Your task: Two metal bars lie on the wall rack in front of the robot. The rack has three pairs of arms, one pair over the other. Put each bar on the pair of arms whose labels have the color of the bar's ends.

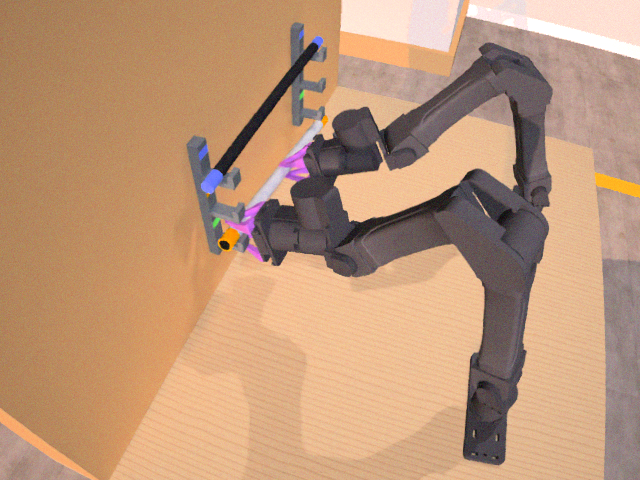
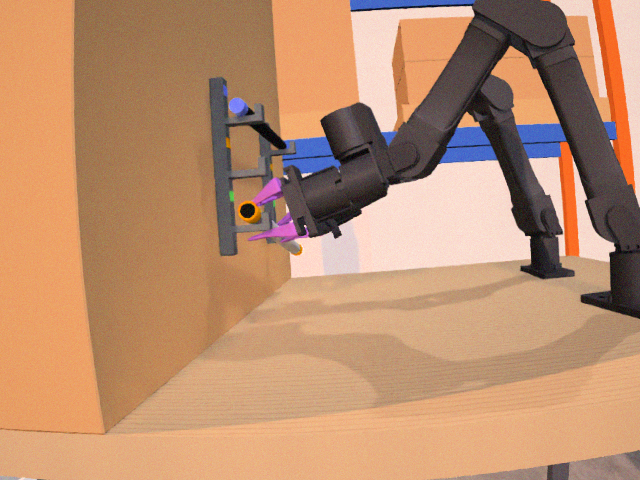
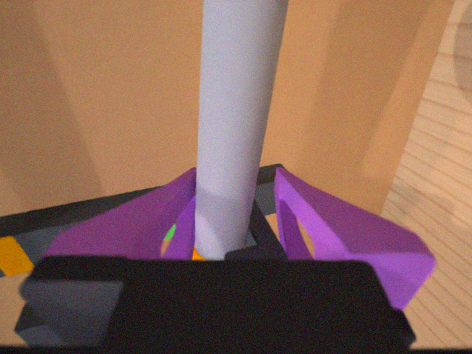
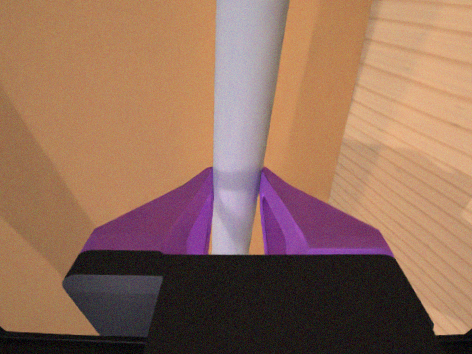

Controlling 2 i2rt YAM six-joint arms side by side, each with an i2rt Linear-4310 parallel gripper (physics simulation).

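Pixels of known places: left gripper, fingertip midpoint: [image 1: 230, 228] [image 3: 237, 177]; right gripper, fingertip midpoint: [image 1: 282, 169] [image 4: 236, 177]; left arm's base, origin of the base link: [image 1: 486, 407] [image 2: 633, 307]; right arm's base, origin of the base link: [image 2: 545, 273].
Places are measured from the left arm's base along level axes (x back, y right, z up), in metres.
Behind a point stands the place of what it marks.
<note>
A black bar with blue ends [image 1: 263, 113] {x -0.472, y 0.289, z 0.313 m} [image 2: 268, 135] {x -0.468, y 0.342, z 0.297 m} lies on the top, blue-labelled pair of arms of the rack [image 1: 200, 178] {x -0.523, y 0.130, z 0.293 m} [image 2: 223, 170] {x -0.524, y 0.130, z 0.222 m}. A white bar with orange ends [image 1: 266, 188] {x -0.471, y 0.274, z 0.151 m} [image 2: 287, 243] {x -0.451, y 0.417, z 0.107 m} [image 3: 240, 100] {x -0.470, y 0.212, z 0.150 m} [image 4: 247, 90] {x -0.448, y 0.411, z 0.122 m} is tilted. Its near end is just over the lowest arm of the near post; its far end hangs lower, in front of the far post. My left gripper [image 1: 237, 233] {x -0.505, y 0.167, z 0.144 m} [image 2: 252, 221] {x -0.505, y 0.167, z 0.144 m} [image 3: 237, 177] {x -0.505, y 0.167, z 0.144 m} is shut on the white bar near its near end. My right gripper [image 1: 284, 170] {x -0.467, y 0.362, z 0.124 m} [image 4: 236, 177] {x -0.467, y 0.362, z 0.124 m} is shut on it farther along.
The middle arms have orange labels, the lowest green ones. The rack is fixed to a brown wall [image 1: 103, 206] {x -0.556, y -0.047, z 0.401 m} [image 2: 155, 206] {x -0.563, y -0.118, z 0.169 m} that rises from the wooden table [image 1: 361, 361] {x -0.231, y 0.041, z 0.000 m} [image 2: 361, 413] {x -0.392, y -0.264, z 0.000 m}. Blue and orange shelving [image 2: 465, 135] with a cardboard box [image 2: 439, 72] stands behind.
</note>
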